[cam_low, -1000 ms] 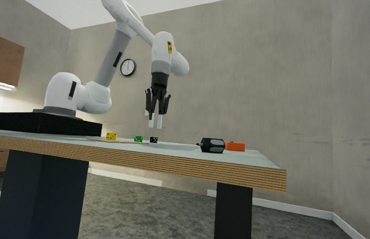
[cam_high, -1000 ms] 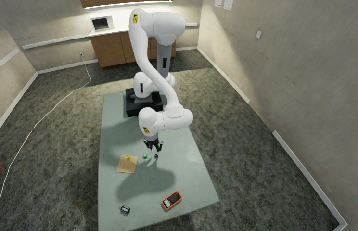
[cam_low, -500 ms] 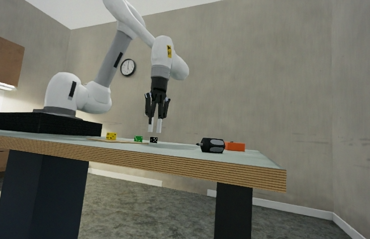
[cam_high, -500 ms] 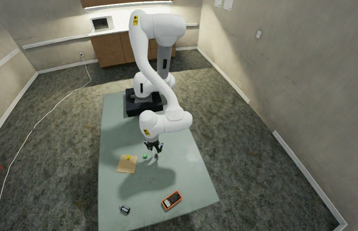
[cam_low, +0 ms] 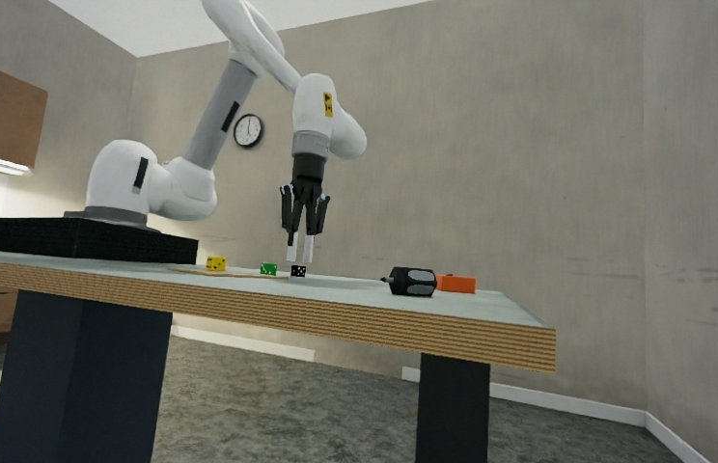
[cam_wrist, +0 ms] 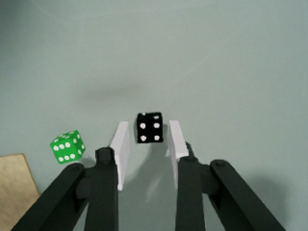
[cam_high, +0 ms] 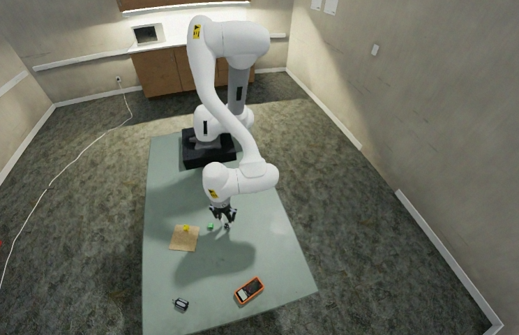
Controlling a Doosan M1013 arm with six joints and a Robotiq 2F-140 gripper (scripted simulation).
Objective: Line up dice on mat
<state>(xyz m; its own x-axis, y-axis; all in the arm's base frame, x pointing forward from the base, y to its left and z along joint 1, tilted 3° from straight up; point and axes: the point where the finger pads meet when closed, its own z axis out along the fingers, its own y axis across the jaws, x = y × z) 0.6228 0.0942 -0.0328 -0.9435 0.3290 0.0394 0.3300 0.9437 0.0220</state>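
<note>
Now: the black die 5 cm below my hand. Also, from my hand: yellow die: 1 cm behind, 22 cm to the right, 5 cm below; green die: 1 cm behind, 9 cm to the right, 5 cm below; tan mat: 4 cm ahead, 23 cm to the right, 6 cm below.
</note>
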